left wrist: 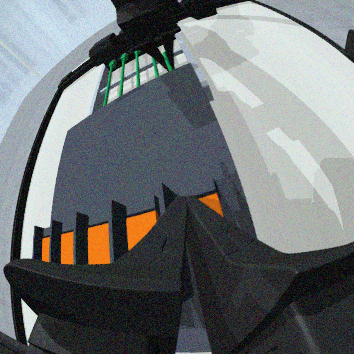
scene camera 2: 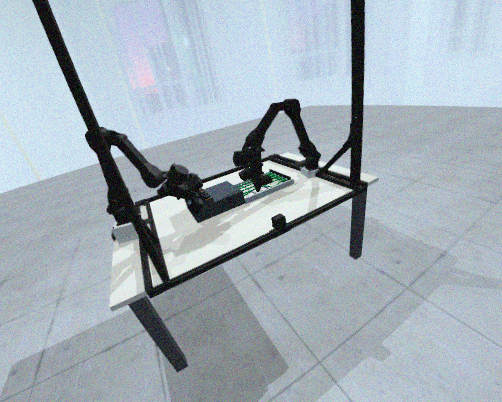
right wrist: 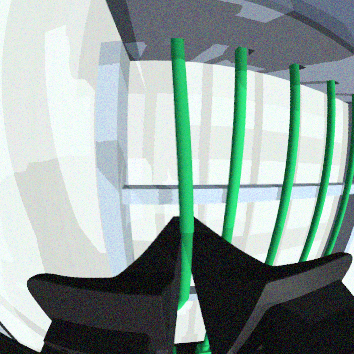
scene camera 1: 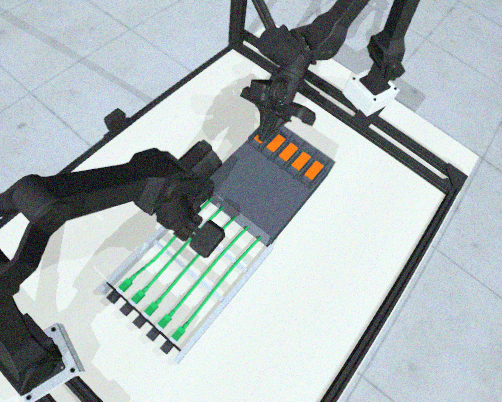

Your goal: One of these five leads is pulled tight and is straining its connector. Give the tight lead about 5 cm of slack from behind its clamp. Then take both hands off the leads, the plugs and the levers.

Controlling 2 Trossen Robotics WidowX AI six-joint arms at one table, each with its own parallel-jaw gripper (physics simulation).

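Places are measured from the left arm's base along level axes (x left, y up, z ahead), in millimetres.
Pixels of known places: left gripper, fingertip midpoint: [left wrist: 183, 203] [scene camera 2: 208, 197] [scene camera 1: 260, 141]; right gripper, fingertip midpoint: [scene camera 2: 257, 191] [right wrist: 182, 222] [scene camera 1: 184, 231]; left arm's base, origin of the base link: [scene camera 2: 125, 220] [scene camera 1: 374, 84]; right arm's base, origin of the base link: [scene camera 2: 312, 168] [scene camera 1: 41, 362].
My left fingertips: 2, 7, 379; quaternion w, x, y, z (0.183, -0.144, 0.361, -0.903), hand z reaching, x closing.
For each thing: its top centre in the pictures, then the offset to it from my left fingertips, as dx, dy, dz. "spot": a spot on its surface instead.
- dark clamp box, middle of its top: [left wrist: 92, 177] [scene camera 1: 273, 166] [scene camera 2: 210, 189] +70, +5, +16
- plug, middle of its top: [scene camera 1: 124, 284] +110, -53, +393
- outermost orange lever, surface spot: [left wrist: 212, 203] spot: -14, -3, +1
- pale frame rail, surface spot: [right wrist: 111, 150] spot: +28, -56, +209
- crossbar, surface spot: [right wrist: 260, 194] spot: +108, -62, +210
Five green leads run from the dark clamp box [scene camera 1: 265, 187] [left wrist: 135, 145] to green plugs in a row at the lower left of scene camera 1. My right gripper [right wrist: 182, 222] [scene camera 2: 258, 189] is shut on the outermost lead [right wrist: 183, 135] [scene camera 1: 160, 258], the leftmost in scene camera 1, between box and plug [scene camera 1: 125, 285]. Its fingertips are hidden in scene camera 1. My left gripper [left wrist: 183, 203] [scene camera 1: 265, 137] is shut with its tips at the outermost orange lever [left wrist: 212, 203] [scene camera 1: 258, 138], on the same side; they partly hide it. Whether it is pressed is unclear.
Other orange levers, such as the nearest one [scene camera 1: 275, 143], stand between dark dividers. The other leads, such as the neighbouring one [right wrist: 240, 115], run close beside the held lead. A pale frame rail [right wrist: 111, 150] and crossbar [right wrist: 260, 194] surround and underlie the leads. Black sockets [scene camera 1: 140, 321] line the plug end.
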